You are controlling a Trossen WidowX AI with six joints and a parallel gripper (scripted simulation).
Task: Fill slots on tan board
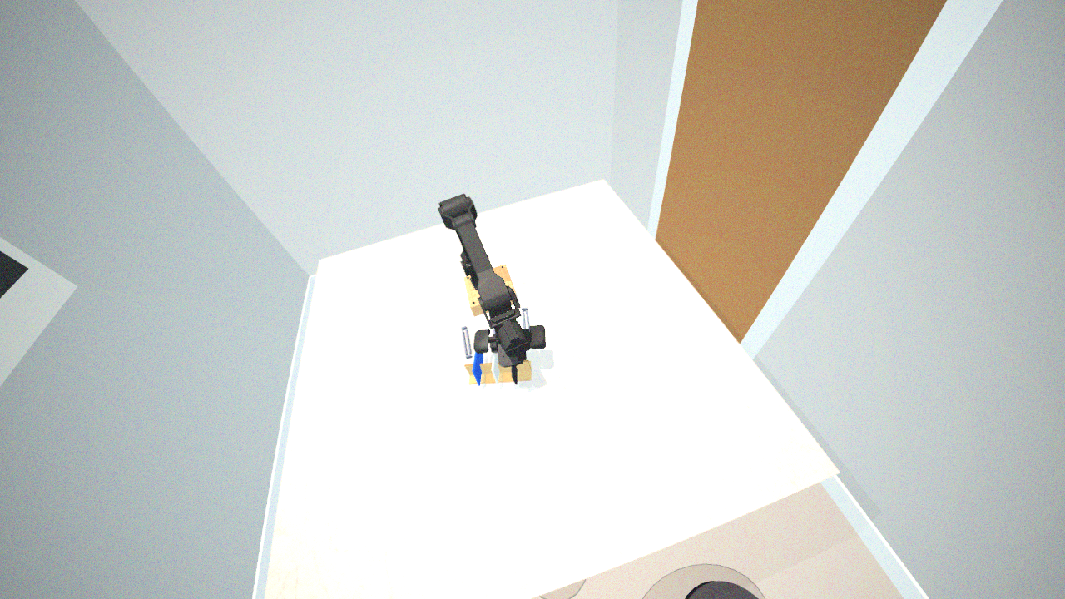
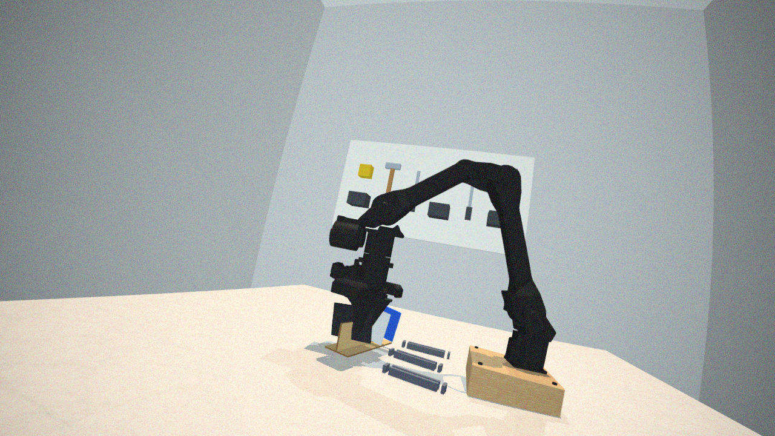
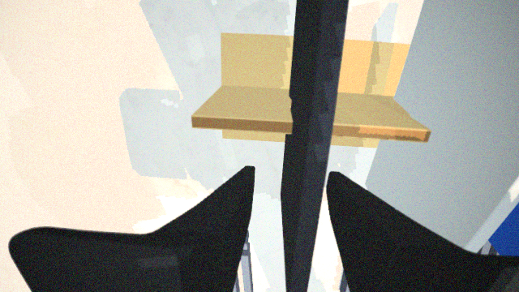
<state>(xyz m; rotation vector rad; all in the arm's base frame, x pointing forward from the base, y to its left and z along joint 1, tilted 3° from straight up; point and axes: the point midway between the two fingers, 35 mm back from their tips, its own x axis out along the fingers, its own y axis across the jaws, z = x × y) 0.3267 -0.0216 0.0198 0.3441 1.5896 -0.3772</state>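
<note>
My gripper tip is 3 cm short of the black board and 1 cm to the left of it. Also, from my gripper tip: blue board (10 cm to the right, 2 cm behind); then tan board (6 cm to the right, 2 cm below).
</note>
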